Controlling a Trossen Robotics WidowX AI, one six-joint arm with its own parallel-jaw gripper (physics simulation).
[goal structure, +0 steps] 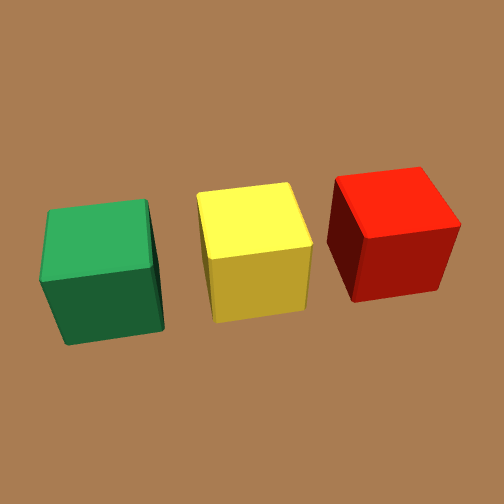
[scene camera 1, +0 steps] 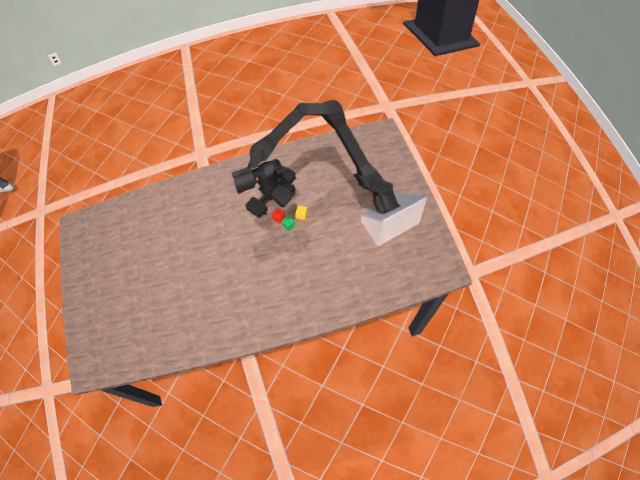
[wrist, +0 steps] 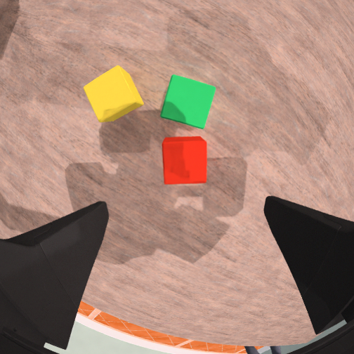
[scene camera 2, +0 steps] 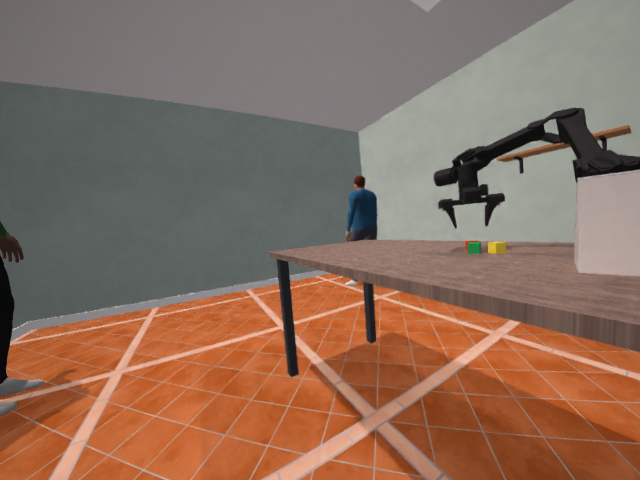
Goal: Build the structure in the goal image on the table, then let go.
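Where they show: gripper, fingertip midpoint: [scene camera 1: 274, 204] [scene camera 2: 470, 227]; arm's base, origin of the base link: [scene camera 1: 389, 208] [scene camera 2: 625, 205].
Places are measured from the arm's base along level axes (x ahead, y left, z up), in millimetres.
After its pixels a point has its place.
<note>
A red cube [scene camera 1: 278, 215] [scene camera 2: 468, 243] [wrist: 184, 160] lies on the table [scene camera 1: 180, 289] {x 728, y -74, z -117 mm} [scene camera 2: 413, 268] {x 336, y 156, z -116 mm}. A green cube [scene camera 1: 288, 223] {x 300, y -129, z -84 mm} [scene camera 2: 474, 248] {x 291, y -122, z -100 mm} [wrist: 189, 101] lies close to it with a small gap between them in the wrist view. A yellow cube [scene camera 1: 301, 212] {x 244, y -149, z -83 mm} [scene camera 2: 496, 247] {x 237, y -136, z -97 mm} [wrist: 113, 94] lies apart from both, turned at an angle. My gripper [scene camera 2: 471, 226] {x 322, y -190, z -36 mm} [wrist: 187, 208] is open and empty, with its fingers wide apart. It points down and hangs above the table near the red cube. In scene camera 1 the arm hides its fingertips partly.
The arm's pale base block [scene camera 1: 397, 222] {x -3, y 52, z -7 mm} [scene camera 2: 607, 222] {x 24, y 55, z -26 mm} stands at one end of the table. A person in a blue top [scene camera 2: 363, 209] stands behind the table, and part of another person [scene camera 2: 5, 310] shows at the left edge. A dark pillar [scene camera 1: 445, 23] stands on the floor.
</note>
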